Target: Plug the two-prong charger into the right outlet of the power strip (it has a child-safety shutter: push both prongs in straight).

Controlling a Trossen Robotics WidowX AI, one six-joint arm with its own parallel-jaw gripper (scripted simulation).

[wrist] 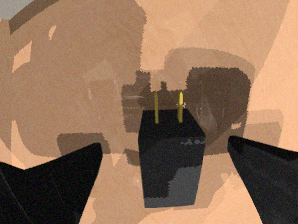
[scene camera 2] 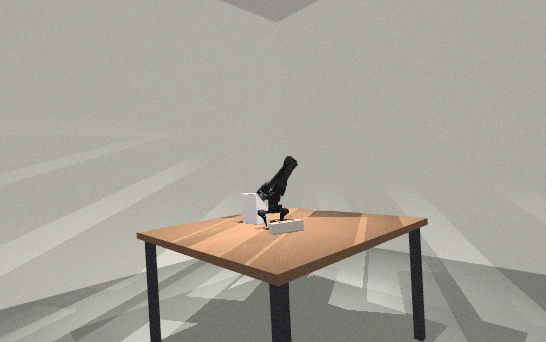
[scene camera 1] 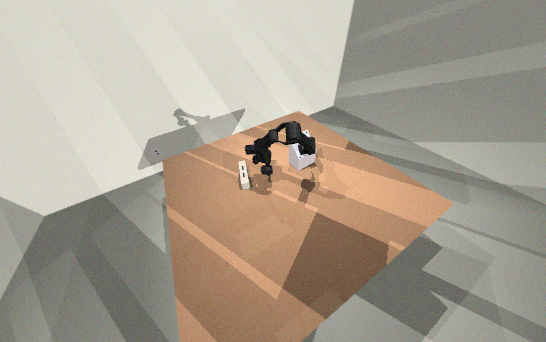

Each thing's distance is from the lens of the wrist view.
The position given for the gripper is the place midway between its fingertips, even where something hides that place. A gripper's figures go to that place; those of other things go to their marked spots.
gripper (wrist: pixel 166 147): 10 cm
black two-prong charger (wrist: pixel 172 145): 7 cm
